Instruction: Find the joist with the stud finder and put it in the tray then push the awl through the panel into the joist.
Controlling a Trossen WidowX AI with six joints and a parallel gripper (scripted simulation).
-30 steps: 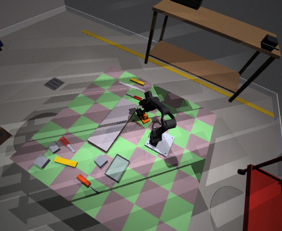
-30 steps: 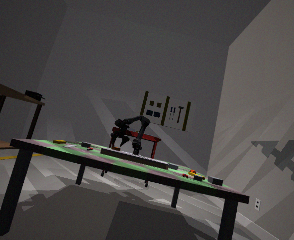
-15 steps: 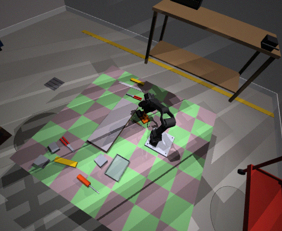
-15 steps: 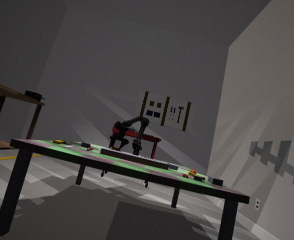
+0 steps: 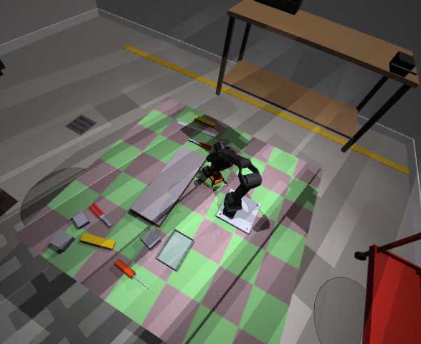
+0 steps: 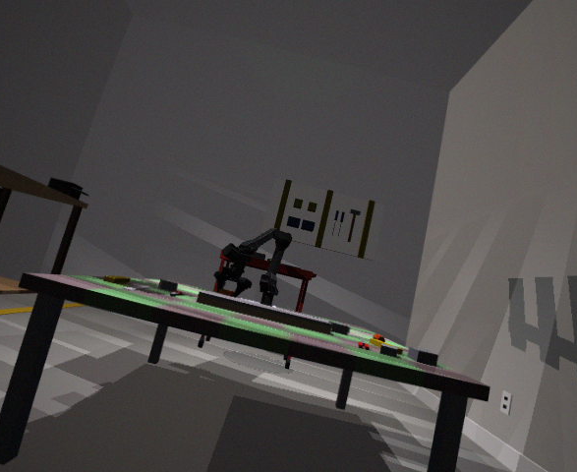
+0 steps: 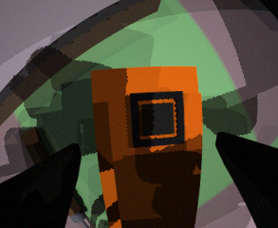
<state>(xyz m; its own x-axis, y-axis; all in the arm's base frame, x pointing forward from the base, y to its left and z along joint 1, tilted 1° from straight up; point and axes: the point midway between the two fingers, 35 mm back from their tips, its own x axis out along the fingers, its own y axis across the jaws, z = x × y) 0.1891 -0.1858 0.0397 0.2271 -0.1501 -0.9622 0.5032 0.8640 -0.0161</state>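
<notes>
Now: gripper tip 10 mm below the orange stud finder. The rest, counted from my gripper tip: awl 10 mm behind, 90 mm to the left, 20 mm below; then ruler 270 mm ahead, 290 mm to the right, 30 mm below; then glass-like tray 40 mm behind, 510 mm to the left, 20 mm below.
</notes>
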